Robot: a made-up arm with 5 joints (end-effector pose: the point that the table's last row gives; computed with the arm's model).
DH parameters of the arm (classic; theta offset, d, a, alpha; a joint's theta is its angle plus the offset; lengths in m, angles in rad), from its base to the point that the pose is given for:
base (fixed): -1.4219 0 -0.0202 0
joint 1: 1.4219 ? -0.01 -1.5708
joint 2: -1.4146 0 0.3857 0
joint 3: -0.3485 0 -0.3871 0
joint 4: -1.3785 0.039 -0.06 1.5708
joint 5: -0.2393 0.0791 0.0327 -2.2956
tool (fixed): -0.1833 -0.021 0 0
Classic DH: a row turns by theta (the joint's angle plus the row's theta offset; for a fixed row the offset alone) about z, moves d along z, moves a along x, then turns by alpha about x.
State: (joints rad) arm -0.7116 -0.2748 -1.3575 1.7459 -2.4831
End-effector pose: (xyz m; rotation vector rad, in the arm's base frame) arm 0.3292 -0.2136 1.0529 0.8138 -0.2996 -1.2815
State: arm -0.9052 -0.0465 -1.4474 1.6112 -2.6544
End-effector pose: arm 0.3426 -0.3454 1.0004 0.8340 -0.3092 -1.3029
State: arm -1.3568 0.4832 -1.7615 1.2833 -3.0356
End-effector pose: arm 0.2022 -0.6468 0.8533 0.7982 -0.4513 -1.3181
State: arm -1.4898 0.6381 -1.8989 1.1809 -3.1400
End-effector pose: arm 0.1190 -0.7174 0.8151 0.7297 -0.5235 -1.3138
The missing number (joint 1, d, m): 0.676
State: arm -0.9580 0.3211 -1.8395 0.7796 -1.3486
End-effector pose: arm 0.3875 -0.5239 1.0552 0.7906 -1.8768 -1.9569
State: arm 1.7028 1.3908 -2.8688 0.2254 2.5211
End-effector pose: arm -0.1910 0.8735 0.7605 0.9178 -0.3908 2.5576
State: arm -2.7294 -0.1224 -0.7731 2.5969 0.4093
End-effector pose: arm -0.2207 -0.1069 0.8689 1.2376 -1.3757 0.7611
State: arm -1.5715 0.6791 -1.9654 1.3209 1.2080
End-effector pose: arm 0.0536 -0.6668 0.8052 0.8210 0.3196 0.3992
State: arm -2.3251 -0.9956 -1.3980 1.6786 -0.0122
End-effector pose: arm 0.0135 0.0147 1.2134 0.4186 1.1205 0.4819
